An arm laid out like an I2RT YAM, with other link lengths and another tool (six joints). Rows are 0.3 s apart.
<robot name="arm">
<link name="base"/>
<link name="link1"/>
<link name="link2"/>
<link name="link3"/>
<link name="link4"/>
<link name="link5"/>
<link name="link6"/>
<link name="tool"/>
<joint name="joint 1" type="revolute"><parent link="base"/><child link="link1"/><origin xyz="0.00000 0.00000 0.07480"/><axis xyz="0 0 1"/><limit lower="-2.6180" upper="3.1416"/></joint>
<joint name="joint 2" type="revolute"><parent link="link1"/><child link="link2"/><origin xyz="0.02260 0.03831 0.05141" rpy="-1.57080 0.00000 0.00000"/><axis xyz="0 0 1"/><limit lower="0.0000" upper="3.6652"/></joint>
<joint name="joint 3" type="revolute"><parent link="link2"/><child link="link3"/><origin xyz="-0.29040 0.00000 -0.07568" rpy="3.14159 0.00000 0.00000"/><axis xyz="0 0 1"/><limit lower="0.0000" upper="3.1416"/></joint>
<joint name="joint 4" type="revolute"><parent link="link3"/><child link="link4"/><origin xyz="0.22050 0.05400 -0.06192"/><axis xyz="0 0 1"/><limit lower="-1.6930" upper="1.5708"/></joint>
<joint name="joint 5" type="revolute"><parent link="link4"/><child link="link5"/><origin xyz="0.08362 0.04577 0.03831" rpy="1.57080 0.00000 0.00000"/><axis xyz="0 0 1"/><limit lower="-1.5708" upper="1.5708"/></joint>
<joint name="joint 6" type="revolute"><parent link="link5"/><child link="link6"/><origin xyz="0.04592 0.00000 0.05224" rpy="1.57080 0.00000 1.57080"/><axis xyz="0 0 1"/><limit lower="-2.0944" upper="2.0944"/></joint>
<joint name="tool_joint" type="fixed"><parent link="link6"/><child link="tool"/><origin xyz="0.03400 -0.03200 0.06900" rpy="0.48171 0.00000 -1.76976"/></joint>
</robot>
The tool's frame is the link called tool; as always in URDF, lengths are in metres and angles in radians.
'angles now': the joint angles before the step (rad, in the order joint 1, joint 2, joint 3, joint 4, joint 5, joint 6). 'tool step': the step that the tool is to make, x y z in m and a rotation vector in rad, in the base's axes. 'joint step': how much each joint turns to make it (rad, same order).
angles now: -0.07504, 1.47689, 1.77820, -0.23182, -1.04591, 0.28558
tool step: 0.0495, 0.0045, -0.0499, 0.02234, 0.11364, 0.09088
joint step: 0.00112, 0.12804, -0.04300, 0.08727, -0.08931, 0.03524
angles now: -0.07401, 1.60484, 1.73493, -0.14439, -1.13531, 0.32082
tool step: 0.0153, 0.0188, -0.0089, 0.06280, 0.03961, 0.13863
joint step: 0.02761, 0.06403, -0.02707, 0.21101, -0.10856, 0.17559
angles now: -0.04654, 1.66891, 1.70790, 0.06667, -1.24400, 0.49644
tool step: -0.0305, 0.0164, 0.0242, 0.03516, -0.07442, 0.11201
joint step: 0.02360, -0.05941, -0.09630, 0.30494, -0.07731, 0.20303
